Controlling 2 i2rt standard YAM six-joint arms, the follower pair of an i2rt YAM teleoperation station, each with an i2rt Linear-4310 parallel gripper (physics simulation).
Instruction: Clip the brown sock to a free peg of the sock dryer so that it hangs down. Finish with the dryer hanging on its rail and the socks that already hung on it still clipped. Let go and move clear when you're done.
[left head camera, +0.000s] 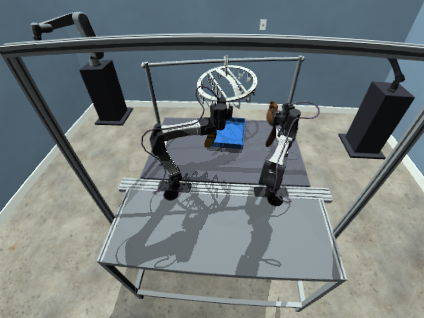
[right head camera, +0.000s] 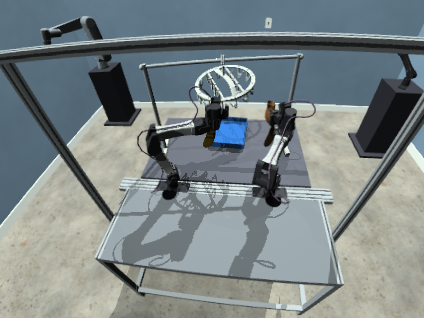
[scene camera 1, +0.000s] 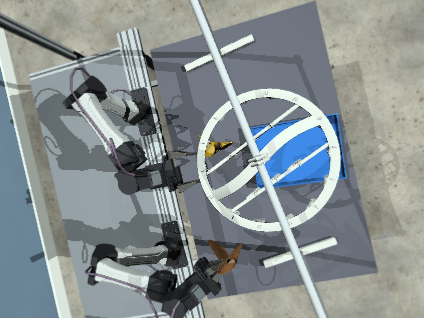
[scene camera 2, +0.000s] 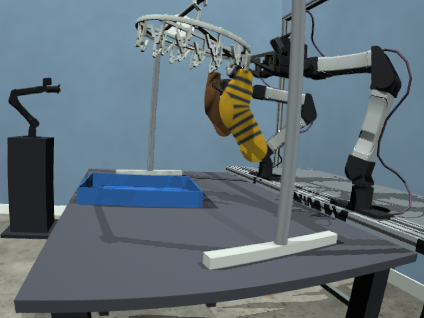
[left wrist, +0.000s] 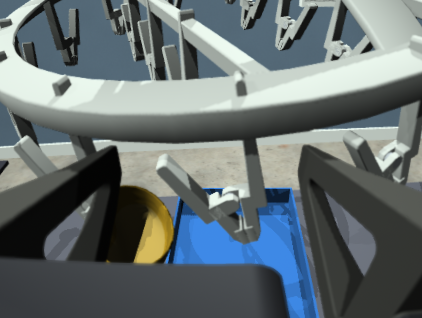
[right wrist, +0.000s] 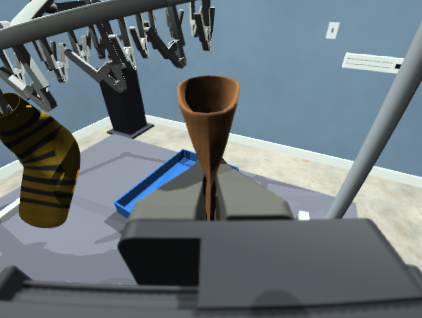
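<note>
The brown sock (left head camera: 271, 114) (scene camera 1: 228, 265) (scene camera 2: 212, 102) (right wrist: 210, 127) hangs from my right gripper (scene camera 1: 221, 266) (right wrist: 210, 159), which is shut on it below its open cuff. The sock is apart from the white round dryer (scene camera 1: 336, 162) (left wrist: 175, 112), which hangs on its rail (left head camera: 185, 62) (scene camera 1: 227, 85). My left gripper (scene camera 1: 197, 168) (left wrist: 209, 158) is open at the dryer's near rim. An empty peg (left wrist: 250, 200) shows between its fingers in the left wrist view. A yellow and black striped sock (scene camera 2: 240, 110) (left wrist: 162, 230) (right wrist: 50, 155) hangs clipped beside the left finger.
A blue tray (left head camera: 235, 132) (scene camera 1: 300, 155) (scene camera 2: 140, 195) lies on the dark table (scene camera 2: 165, 275) below the dryer. Grey rail posts (scene camera 2: 291, 150) (right wrist: 380, 120) stand on white feet (scene camera 2: 270, 252) at both sides. More pegs hang around the ring and its crossbars.
</note>
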